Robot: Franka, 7 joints.
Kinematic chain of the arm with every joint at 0, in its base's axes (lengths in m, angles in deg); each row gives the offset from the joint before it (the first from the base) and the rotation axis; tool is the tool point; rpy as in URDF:
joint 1: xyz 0 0 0.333 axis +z
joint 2: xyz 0 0 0 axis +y
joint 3: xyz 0 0 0.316 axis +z
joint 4: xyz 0.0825 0 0 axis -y
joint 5: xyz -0.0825 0 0.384 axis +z
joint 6: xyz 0 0 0 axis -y
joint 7: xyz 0.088 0 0 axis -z
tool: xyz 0 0 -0.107 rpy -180 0 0
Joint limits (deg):
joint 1: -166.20..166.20
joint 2: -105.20..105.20
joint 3: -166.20..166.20
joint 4: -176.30..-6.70
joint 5: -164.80..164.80
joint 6: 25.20..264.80
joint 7: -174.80..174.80
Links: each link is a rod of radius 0.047 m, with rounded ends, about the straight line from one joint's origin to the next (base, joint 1, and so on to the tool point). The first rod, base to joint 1, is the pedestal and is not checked.
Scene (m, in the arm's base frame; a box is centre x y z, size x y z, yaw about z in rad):
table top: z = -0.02
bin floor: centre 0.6 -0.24 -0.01 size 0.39 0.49 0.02 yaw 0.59
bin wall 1: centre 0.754 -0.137 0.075 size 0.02 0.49 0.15 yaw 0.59
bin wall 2: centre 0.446 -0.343 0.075 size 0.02 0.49 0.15 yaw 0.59
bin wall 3: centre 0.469 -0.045 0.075 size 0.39 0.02 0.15 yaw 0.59
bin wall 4: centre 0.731 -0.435 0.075 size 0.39 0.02 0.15 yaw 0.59
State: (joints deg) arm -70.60 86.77 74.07 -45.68 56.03 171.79 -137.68
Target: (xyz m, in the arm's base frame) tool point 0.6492 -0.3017 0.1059
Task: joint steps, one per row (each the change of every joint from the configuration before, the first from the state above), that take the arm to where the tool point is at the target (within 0.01 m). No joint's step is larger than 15 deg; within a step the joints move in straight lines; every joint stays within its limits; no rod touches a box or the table.
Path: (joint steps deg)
1: -1.63 -2.36 2.59 -11.53 2.50 2.18 0.00
2: -1.63 -2.35 2.59 -11.54 2.50 2.18 0.00
3: -1.63 -2.36 2.60 -11.53 2.51 2.19 0.00
4: -1.63 -2.35 2.59 -11.54 2.50 2.18 0.00
5: 7.12 11.20 -11.87 9.39 -1.86 -1.85 0.00

